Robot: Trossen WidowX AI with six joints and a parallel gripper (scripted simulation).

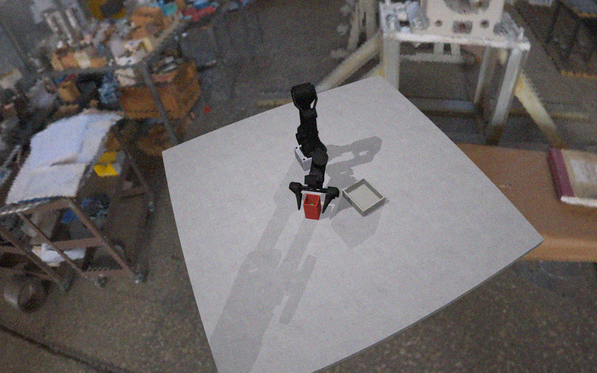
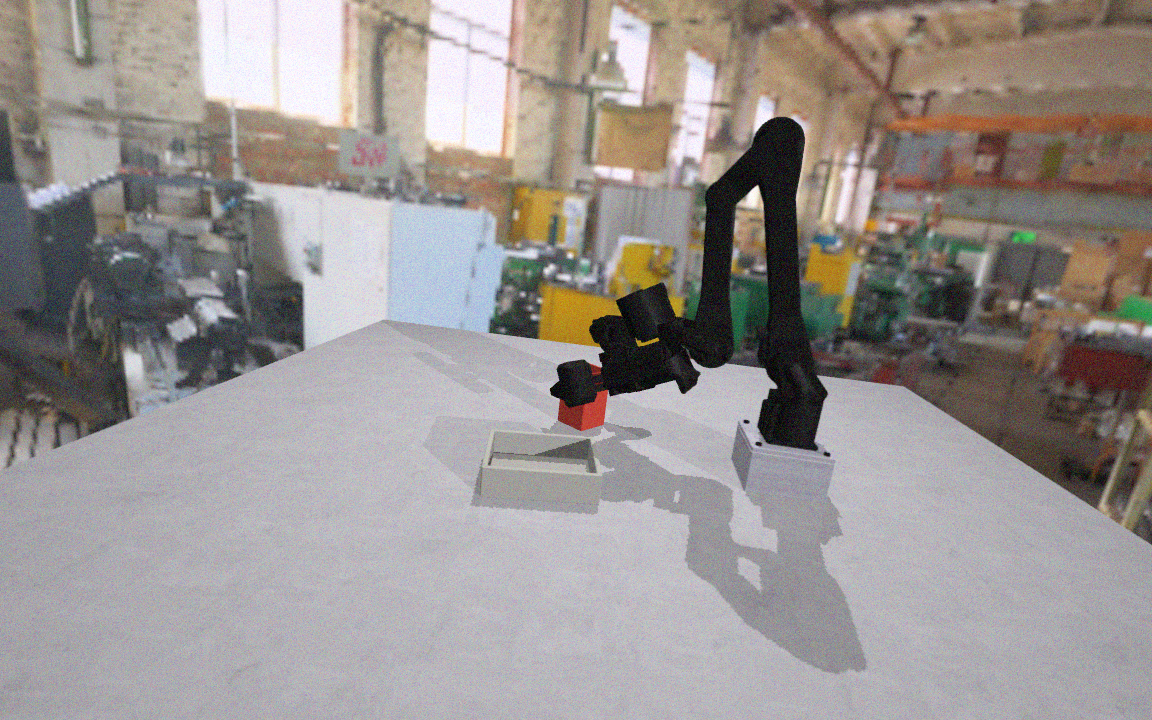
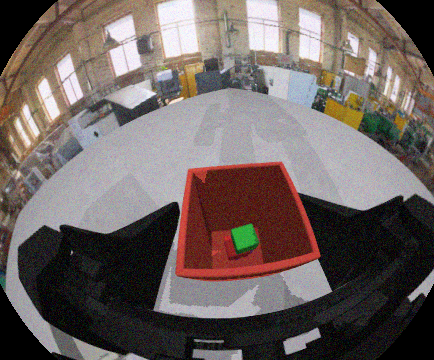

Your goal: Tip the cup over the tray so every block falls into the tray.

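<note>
The green block is 20 mm behind my gripper tip and 10 mm to the left of it. Also, from my gripper tip: red square cup (30 mm below, 20 mm to the left, 20 mm behind); then red block (20 mm to the left, 20 mm below, 20 mm behind).
</note>
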